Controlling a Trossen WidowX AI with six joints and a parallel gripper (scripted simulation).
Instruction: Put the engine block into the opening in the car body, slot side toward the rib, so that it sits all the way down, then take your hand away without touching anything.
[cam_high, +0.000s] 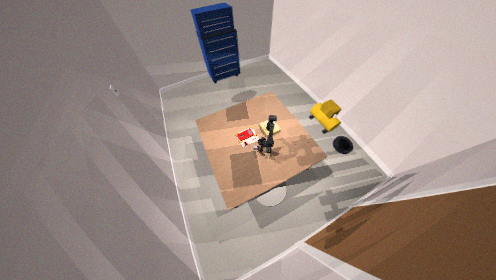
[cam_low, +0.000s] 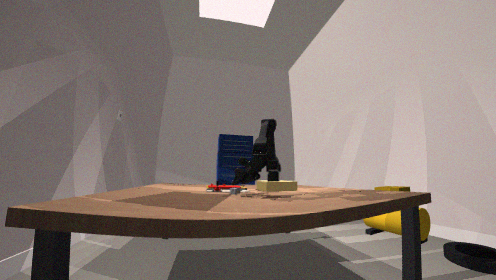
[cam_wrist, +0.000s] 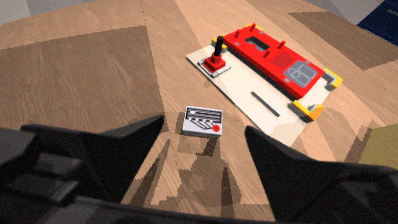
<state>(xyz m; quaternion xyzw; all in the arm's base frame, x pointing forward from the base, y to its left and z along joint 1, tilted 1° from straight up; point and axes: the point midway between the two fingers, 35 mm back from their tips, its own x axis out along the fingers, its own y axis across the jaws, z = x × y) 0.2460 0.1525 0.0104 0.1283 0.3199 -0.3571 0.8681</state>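
My gripper tip is 1 cm short of the grey engine block, 1 cm to the left of it and 4 cm above it. Round my gripper tip: grey base plate 3 cm ahead, 21 cm to the right, 4 cm below.
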